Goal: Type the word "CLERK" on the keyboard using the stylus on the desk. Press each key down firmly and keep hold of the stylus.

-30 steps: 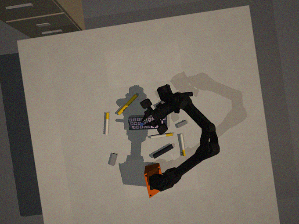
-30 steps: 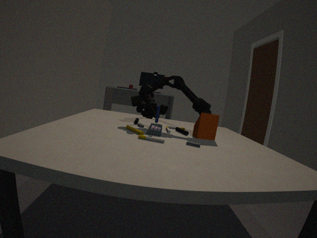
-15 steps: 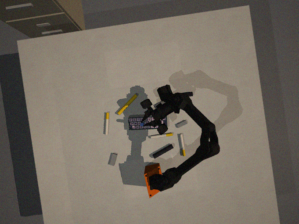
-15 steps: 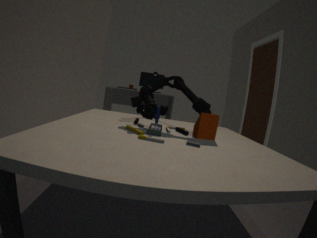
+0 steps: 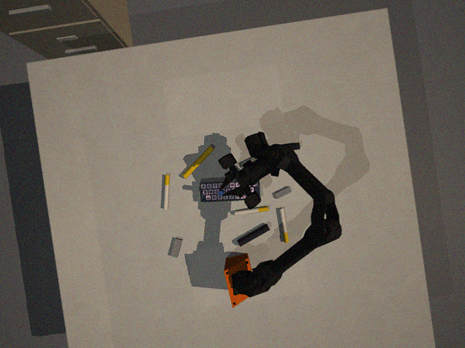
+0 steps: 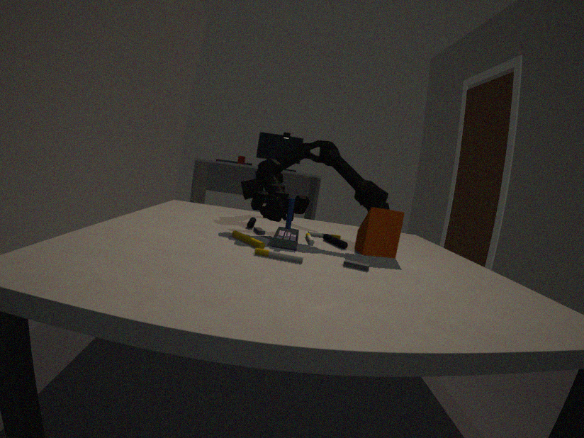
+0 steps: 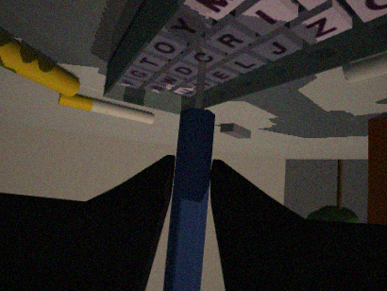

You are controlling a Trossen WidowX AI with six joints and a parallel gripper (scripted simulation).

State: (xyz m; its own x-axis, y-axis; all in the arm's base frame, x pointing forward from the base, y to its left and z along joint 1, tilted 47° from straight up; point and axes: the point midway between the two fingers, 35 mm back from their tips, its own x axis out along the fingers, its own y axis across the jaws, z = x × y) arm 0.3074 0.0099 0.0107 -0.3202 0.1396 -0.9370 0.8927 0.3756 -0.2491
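The olive-yellow bar is 110 mm ahead of my gripper tip, 70 mm to the left of it and 60 mm below it. The rest, counted from my gripper tip: grey stylus tip (50 mm below); then blue stylus (10 mm below).
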